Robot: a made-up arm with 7 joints.
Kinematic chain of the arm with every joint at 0, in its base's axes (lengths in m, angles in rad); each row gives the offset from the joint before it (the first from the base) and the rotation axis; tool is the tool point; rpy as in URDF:
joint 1: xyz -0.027 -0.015 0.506 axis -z
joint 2: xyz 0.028 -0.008 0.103 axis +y
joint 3: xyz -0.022 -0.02 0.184 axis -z
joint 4: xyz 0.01 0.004 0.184 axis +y
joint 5: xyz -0.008 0 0.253 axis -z
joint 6: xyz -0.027 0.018 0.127 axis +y
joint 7: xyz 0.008 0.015 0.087 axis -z
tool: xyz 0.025 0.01 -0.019 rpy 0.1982 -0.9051 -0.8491
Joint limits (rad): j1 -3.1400..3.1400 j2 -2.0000..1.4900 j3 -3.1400..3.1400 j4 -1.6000..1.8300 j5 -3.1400..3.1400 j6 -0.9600..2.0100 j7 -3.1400..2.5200
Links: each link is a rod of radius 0.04 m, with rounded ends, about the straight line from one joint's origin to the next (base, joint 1, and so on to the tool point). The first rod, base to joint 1, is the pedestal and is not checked.
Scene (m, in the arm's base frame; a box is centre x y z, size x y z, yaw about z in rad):
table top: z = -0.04
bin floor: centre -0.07 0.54 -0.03 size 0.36 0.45 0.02 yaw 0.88
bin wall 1: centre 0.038 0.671 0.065 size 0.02 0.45 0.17 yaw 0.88
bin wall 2: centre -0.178 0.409 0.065 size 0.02 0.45 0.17 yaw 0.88
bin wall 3: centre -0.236 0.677 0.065 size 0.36 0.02 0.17 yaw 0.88
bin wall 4: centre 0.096 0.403 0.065 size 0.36 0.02 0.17 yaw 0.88
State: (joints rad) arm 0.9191 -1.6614 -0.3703 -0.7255 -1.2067 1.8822 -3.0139
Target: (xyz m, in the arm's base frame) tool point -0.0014 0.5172 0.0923
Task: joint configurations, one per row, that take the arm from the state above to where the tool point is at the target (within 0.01 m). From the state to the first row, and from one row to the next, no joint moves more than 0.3 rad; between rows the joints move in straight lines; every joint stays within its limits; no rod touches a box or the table.
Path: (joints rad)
1: 1.1622 -1.6063 -0.2829 -0.8477 -1.2186 1.7617 -2.9854
2: 1.4053 -1.5511 -0.1955 -0.9700 -1.2305 1.6413 -2.9570
3: 1.6484 -1.4960 -0.1081 -1.0922 -1.2423 1.5208 -2.9285
4: 1.6531 -1.7480 -0.1411 -0.7965 -1.2112 1.3897 -2.9339
5: 1.6577 -2.0000 -0.1741 -0.5007 -1.1802 1.2586 -2.9393

